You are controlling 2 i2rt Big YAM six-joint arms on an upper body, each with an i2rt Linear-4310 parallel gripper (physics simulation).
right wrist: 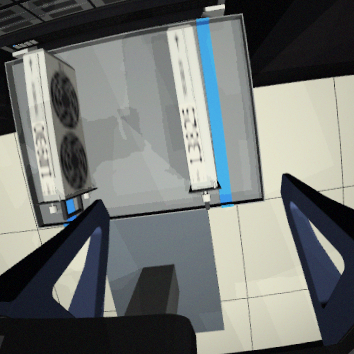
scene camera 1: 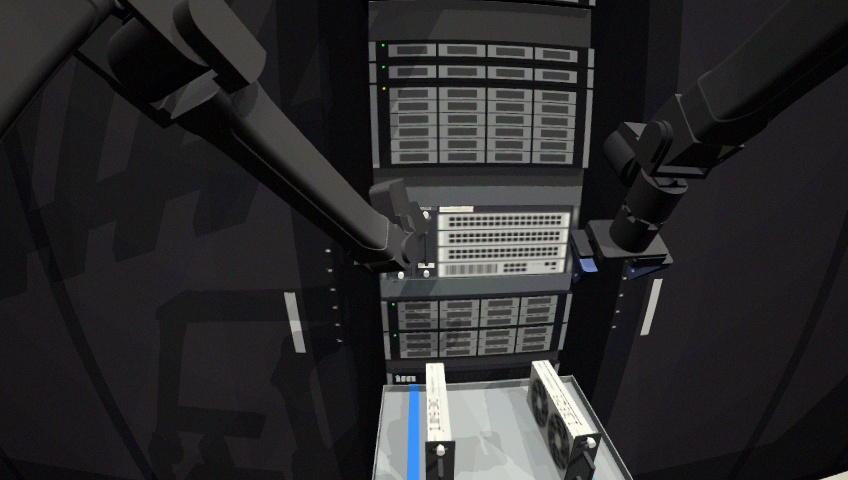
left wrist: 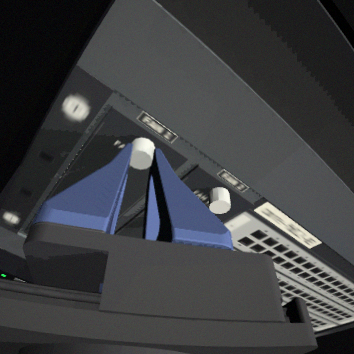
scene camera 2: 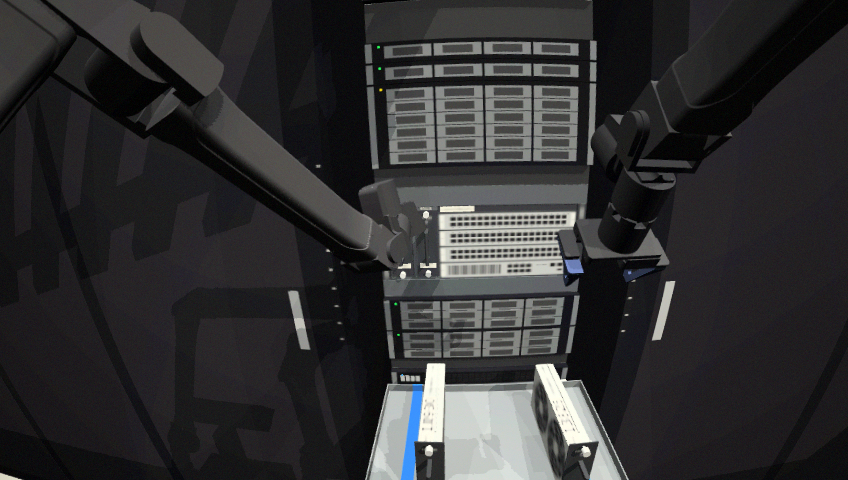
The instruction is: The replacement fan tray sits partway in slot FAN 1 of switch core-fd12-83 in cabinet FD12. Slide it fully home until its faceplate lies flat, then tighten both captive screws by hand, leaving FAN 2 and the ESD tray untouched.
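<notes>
The FAN 1 tray's dark faceplate (left wrist: 102, 142) sits in the left slot of the switch and looks about level with its surround; its exact seating is unclear. My left gripper (left wrist: 141, 154) is shut on its white upper captive screw; in both scene views the wrist hides the fingertips. The lower FAN 1 screw (scene camera 1: 400, 274) (scene camera 2: 402, 274) shows below my left wrist. The FAN 2 upper screw (scene camera 1: 426, 214) (scene camera 2: 426, 214) (left wrist: 220, 200) stands just right of FAN 1, untouched. My right gripper (scene camera 1: 612, 270) (scene camera 2: 604, 273) (right wrist: 190, 194) is open and empty, near the switch's right edge.
The ESD tray (scene camera 1: 487, 416) (scene camera 2: 487, 416) (right wrist: 125, 100) lies below the cabinet front with two fan modules on it and a blue strip. White line cards (scene camera 1: 505, 237) (scene camera 2: 505, 237) fill the switch right of the fans. Servers sit above and below the switch.
</notes>
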